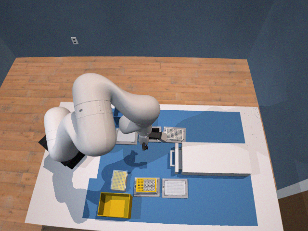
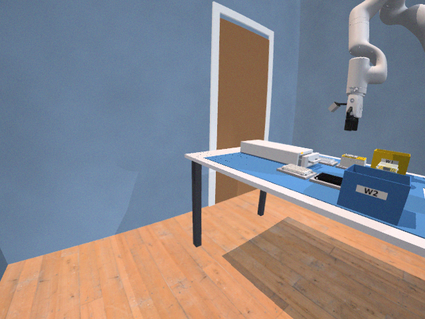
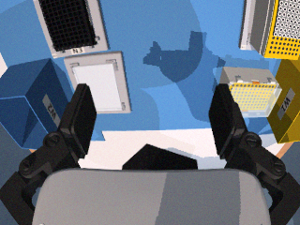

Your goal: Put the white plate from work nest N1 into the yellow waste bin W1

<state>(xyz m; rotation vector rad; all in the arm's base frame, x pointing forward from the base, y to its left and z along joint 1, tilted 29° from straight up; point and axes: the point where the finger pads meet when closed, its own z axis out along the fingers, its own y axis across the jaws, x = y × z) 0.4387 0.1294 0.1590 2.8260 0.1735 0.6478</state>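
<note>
Right now my hand is 220 mm above the white plate, 170 mm to the right of it and 160 mm short of it. Round my hand: black plate (220 mm below, 150 mm to the left, 10 mm behind); then cooler drawer (310 mm ahead, 210 mm below); then grey nest (230 mm below, 170 mm to the left, 160 mm ahead).
</note>
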